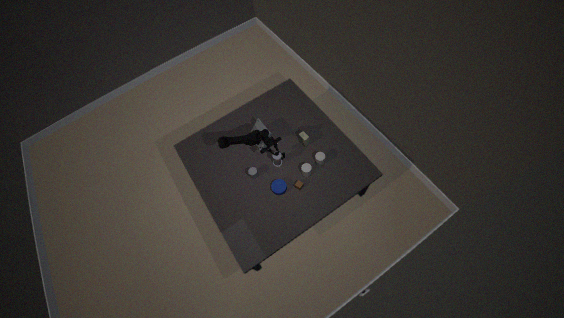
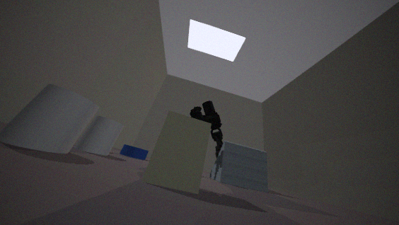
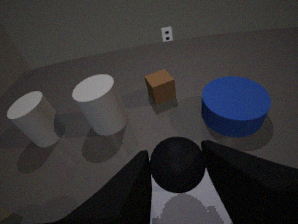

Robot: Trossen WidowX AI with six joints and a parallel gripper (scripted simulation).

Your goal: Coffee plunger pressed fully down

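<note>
Right now the coffee press is 9 cm below my gripper tip, 1 cm to the left of it and 1 cm behind it.
</note>
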